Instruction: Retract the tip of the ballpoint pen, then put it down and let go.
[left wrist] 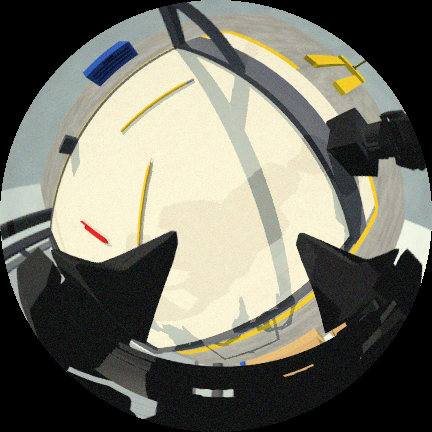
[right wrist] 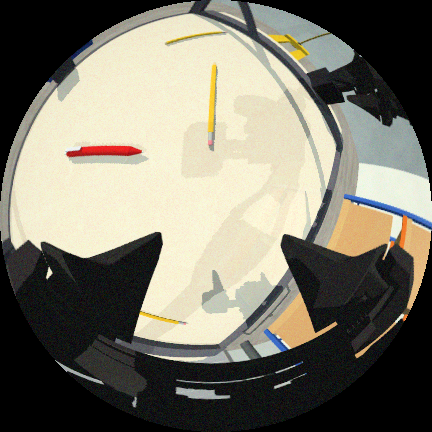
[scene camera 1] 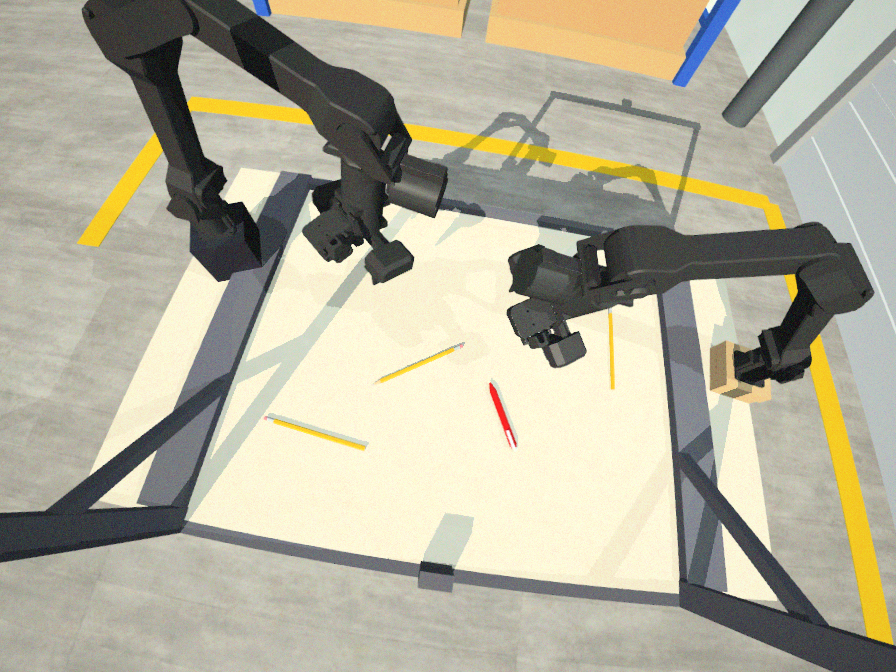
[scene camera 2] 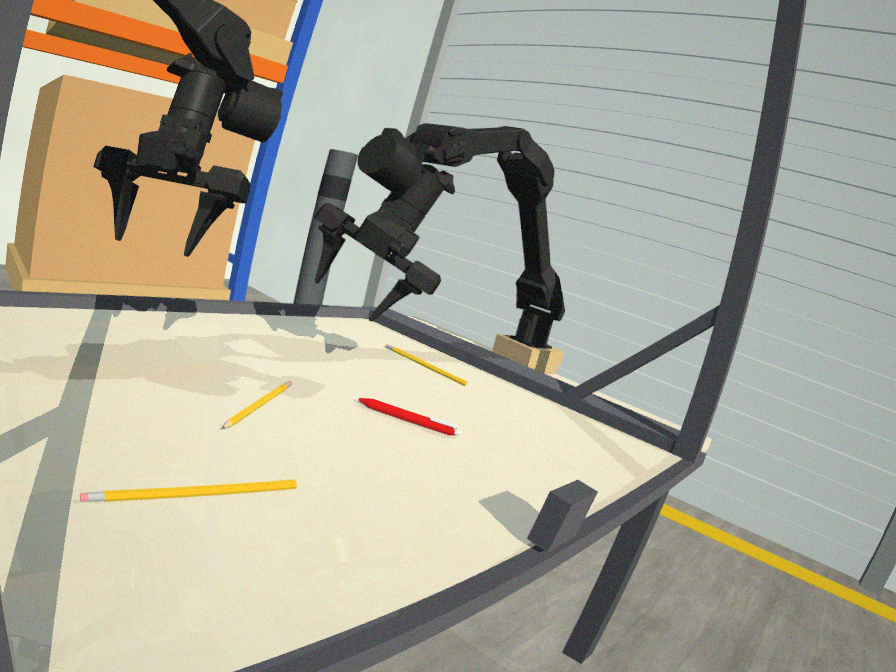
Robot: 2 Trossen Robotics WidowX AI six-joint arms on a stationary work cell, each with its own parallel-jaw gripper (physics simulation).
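Left gripper (scene camera 2: 151, 248), (left wrist: 240, 238), (right wrist: 339, 88), (scene camera 1: 360, 264), open, holding nothing. Right gripper (scene camera 2: 342, 301), (right wrist: 224, 240), (scene camera 1: 521, 315). Tan block (scene camera 1: 722, 381), (scene camera 2: 545, 360). Grey block (scene camera 2: 565, 508). Red ballpoint pen (scene camera 2: 433, 423). Dark frame (scene camera 1: 171, 479).
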